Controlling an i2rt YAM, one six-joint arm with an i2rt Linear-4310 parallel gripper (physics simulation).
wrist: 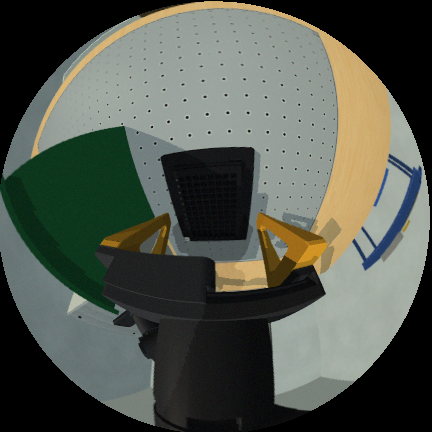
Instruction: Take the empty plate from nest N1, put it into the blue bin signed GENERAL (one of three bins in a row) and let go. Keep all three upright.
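Frame: origin at the arm's base, x ahead, y right, z down, level; centimetres.
Where they show: gripper, fingertip midpoint: [213, 217].
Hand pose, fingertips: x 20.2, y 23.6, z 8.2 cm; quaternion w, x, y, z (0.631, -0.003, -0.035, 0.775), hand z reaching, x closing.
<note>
After its pixels a point has its place.
A black plate with a grid of wells [210, 200] {x 19.6, y 22.9, z 12.7 cm} lies near the middle of the wrist view, on the perforated grey board. A black rim surrounds the grid; I cannot clearly tell plate from nest there, and no N1 label is readable. My gripper [213, 217] {x 20.2, y 23.6, z 8.2 cm} is open and empty, its two orange fingers apart, with the plate showing between and beyond the fingertips. The green bin [70, 185] {x 29.6, y 12.5, z 3.8 cm} stands at the left, its large side wall close to the left finger. The blue bin signed GENERAL does not show in this view.
The perforated grey board [280, 65] {x 38.1, y 35.9, z 14.9 cm} has a wooden surround [362, 115], broad at the right. A blue frame structure [398, 220] stands beyond the right edge. A pale grey object shows at the lower left, below the green bin. Shadows fall around the plate and on the wood at the right.
</note>
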